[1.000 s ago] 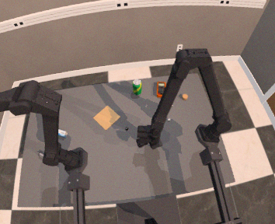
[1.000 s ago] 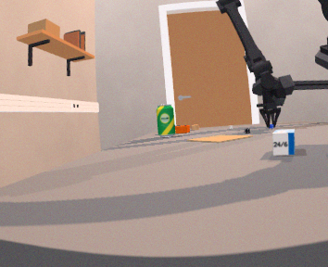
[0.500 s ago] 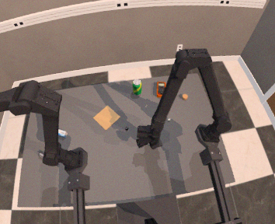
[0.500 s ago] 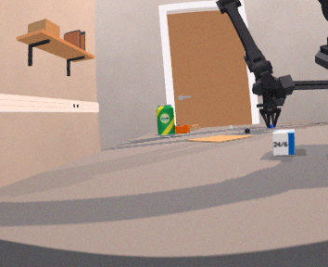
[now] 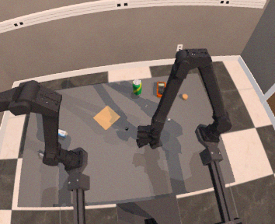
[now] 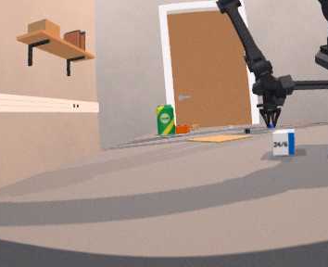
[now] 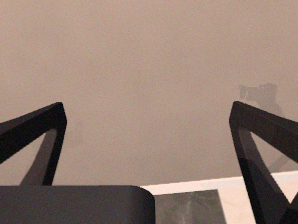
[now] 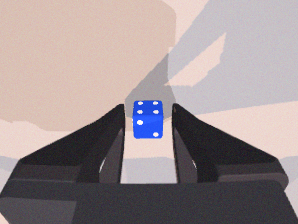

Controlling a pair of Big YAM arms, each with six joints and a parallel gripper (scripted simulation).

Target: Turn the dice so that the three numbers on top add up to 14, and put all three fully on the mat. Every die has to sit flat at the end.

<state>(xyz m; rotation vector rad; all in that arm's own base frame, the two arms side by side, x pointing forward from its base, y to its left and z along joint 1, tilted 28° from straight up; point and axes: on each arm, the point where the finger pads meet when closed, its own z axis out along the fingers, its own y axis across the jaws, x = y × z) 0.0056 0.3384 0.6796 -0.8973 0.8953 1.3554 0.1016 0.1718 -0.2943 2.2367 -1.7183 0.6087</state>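
Now: right hand right at the blue die. From my right hand the other things lie so: mat 260 mm ahead, 280 mm to the left, 10 mm below; then black die 140 mm ahead, 150 mm to the left.
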